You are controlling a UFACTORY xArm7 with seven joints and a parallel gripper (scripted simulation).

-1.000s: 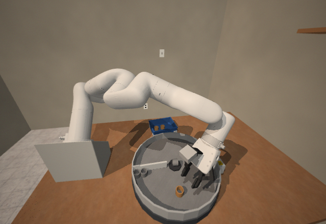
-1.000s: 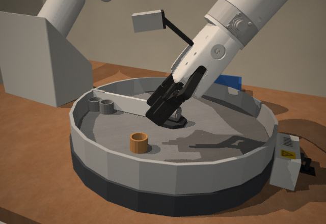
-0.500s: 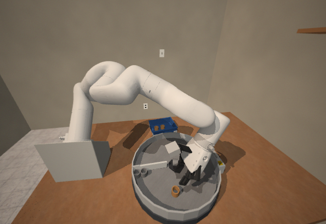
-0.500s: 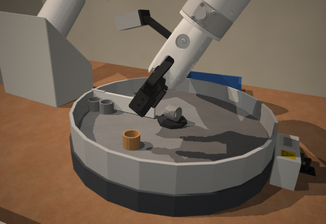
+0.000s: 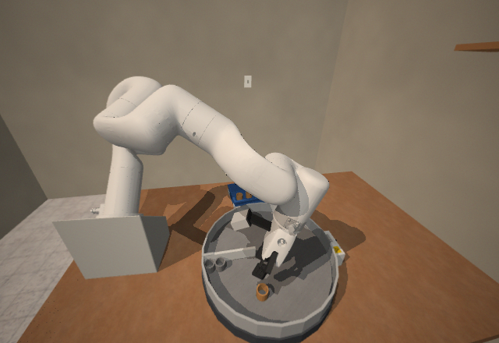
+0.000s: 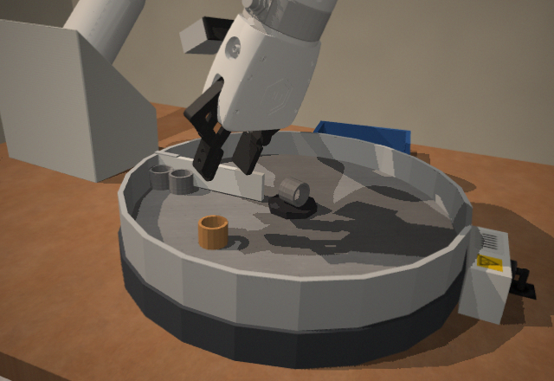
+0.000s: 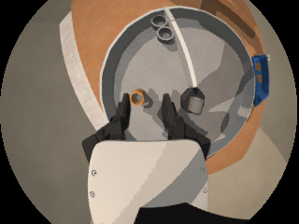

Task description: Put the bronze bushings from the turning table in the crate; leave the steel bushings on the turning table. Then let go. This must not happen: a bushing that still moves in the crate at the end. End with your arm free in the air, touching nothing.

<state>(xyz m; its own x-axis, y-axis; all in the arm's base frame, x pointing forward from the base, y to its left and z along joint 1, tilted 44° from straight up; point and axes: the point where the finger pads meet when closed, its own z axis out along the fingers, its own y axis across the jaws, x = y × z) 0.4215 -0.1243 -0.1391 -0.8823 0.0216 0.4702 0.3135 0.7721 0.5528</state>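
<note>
Right now my hand is 3 cm short of the blue crate, 45 cm to the right of it and 12 cm above it. Also, from my hand: turning table (4 cm ahead, 9 cm to the left, 9 cm below).
</note>
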